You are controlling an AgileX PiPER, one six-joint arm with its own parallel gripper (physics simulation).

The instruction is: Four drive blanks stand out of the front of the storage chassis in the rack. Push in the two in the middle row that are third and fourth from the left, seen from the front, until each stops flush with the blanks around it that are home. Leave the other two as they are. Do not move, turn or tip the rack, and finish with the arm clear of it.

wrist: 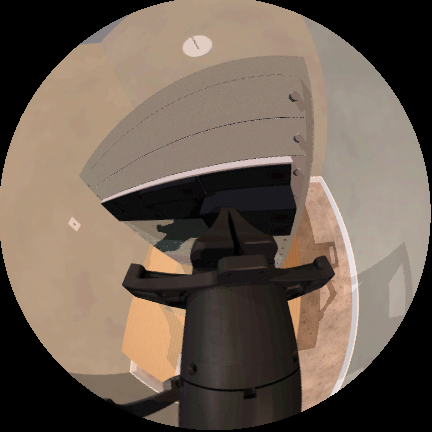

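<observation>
The storage chassis shows as a dark front with a pale top edge, set in the grey rack. One dark blank stands out at the right of the middle row, its bluish-black top face showing. My gripper is shut, with its fingertips together and nothing seen between them. The tips overlap the lower left part of the standing-out blank in this view; whether they touch it I cannot tell. The fingers hide part of the lower front. The other standing-out blanks cannot be made out clearly in the dark left part.
Grey rack panels with bolts rise above the chassis. An orange wooden block lies below left, partly behind the gripper body. A speckled brown surface with a pale rim is at the right, with the arm's shadow on it.
</observation>
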